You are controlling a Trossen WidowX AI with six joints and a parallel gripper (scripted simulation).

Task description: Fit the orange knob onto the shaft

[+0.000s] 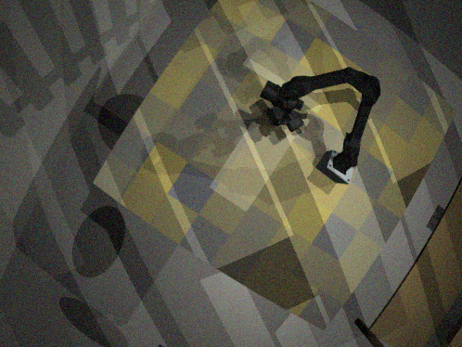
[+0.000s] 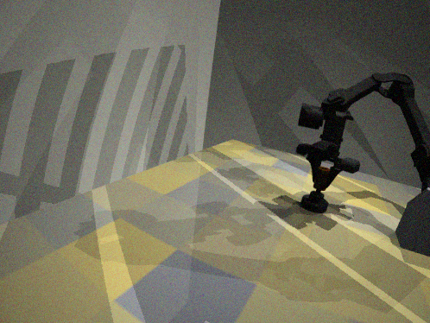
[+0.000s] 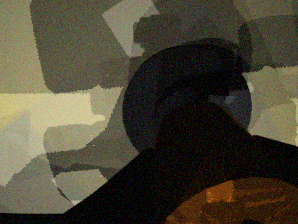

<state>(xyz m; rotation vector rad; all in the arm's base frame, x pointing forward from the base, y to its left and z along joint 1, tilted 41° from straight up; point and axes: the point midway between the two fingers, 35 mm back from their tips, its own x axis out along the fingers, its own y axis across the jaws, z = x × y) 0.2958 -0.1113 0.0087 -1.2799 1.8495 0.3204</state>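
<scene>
Right now the orange knob is 2 cm above my gripper tip. From my gripper tip the other things lie so: round dark pedestal 4 cm below.
</scene>
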